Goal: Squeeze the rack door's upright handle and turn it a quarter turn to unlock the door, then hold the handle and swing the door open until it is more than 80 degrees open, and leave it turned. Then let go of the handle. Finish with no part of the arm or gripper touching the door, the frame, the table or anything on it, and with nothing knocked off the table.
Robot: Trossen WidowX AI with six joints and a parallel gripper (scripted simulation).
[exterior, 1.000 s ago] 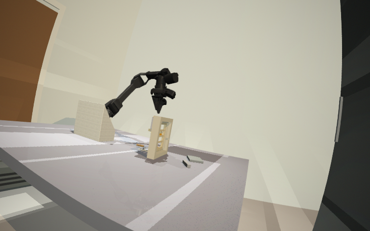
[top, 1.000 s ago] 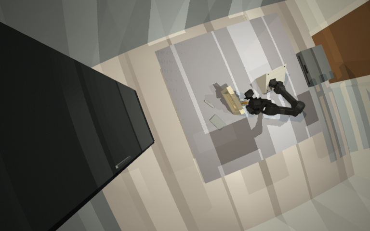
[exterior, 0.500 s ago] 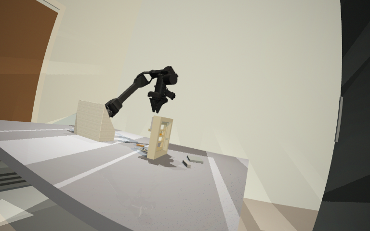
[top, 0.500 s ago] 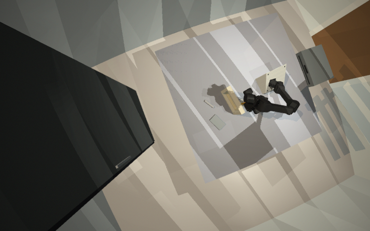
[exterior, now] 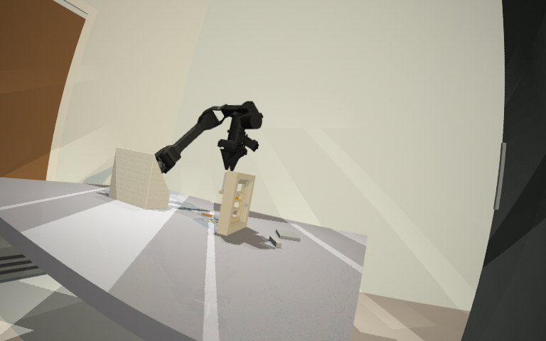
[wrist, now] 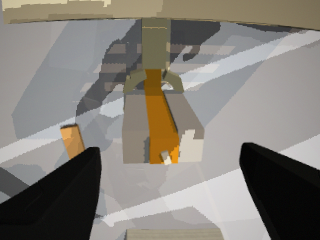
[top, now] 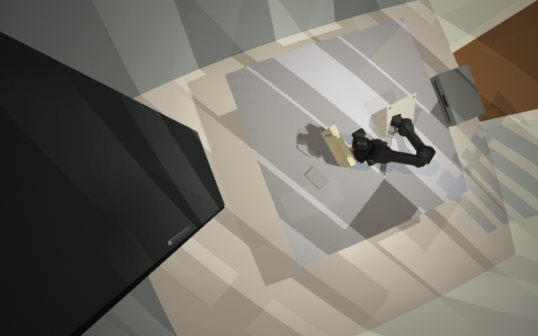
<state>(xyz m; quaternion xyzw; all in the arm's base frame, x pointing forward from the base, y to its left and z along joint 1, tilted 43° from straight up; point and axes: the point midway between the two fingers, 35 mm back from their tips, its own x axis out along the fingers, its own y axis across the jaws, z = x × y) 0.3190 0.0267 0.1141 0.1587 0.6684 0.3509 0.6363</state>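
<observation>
Now: gripper tip 1 cm past the rack handle and 8 cm above it. Also, from my gripper tip: thin flat plate: 23 cm ahead, 10 cm to the left, 20 cm below; then small bar: 26 cm ahead, 8 cm to the right, 19 cm below.
</observation>
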